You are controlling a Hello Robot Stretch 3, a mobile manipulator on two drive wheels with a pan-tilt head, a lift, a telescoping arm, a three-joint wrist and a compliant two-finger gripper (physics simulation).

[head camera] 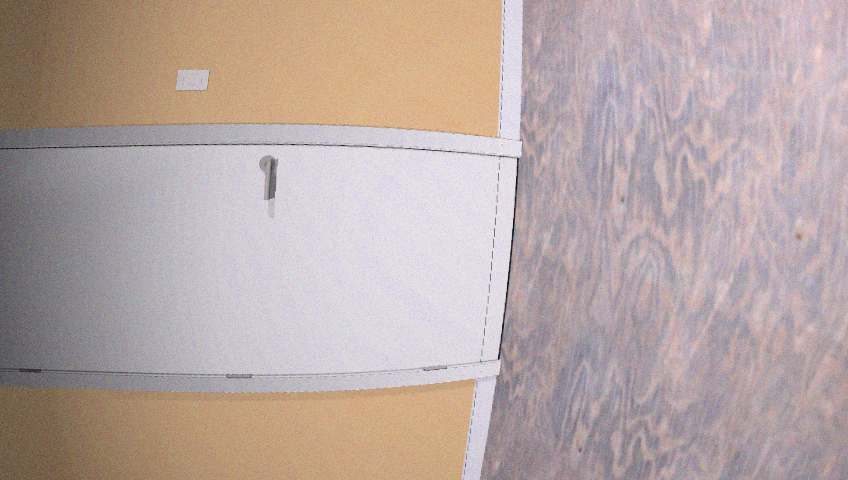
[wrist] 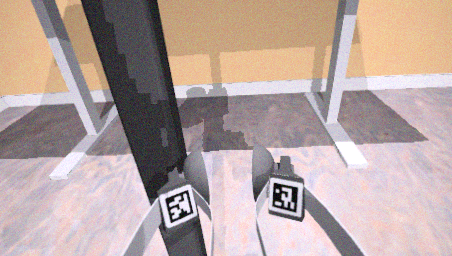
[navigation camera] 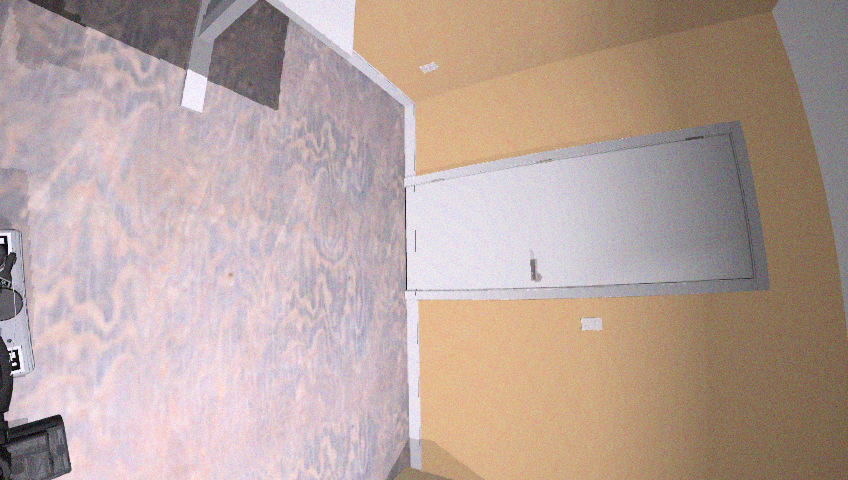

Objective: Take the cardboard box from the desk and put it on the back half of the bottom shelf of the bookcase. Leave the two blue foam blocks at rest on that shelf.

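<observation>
My gripper is open in the wrist view, its two rounded fingertips apart with floor showing between them. Past it stand the legs and feet of the white desk; its top is out of the picture there. Part of the desk, a leg and foot, also shows at the top left of the navigation view. The cardboard box, the bookcase and the blue foam blocks do not show in these views.
A white door stands in the orange wall. A dark mast crosses the left of the wrist view. Parts of my own base show at the navigation view's left edge.
</observation>
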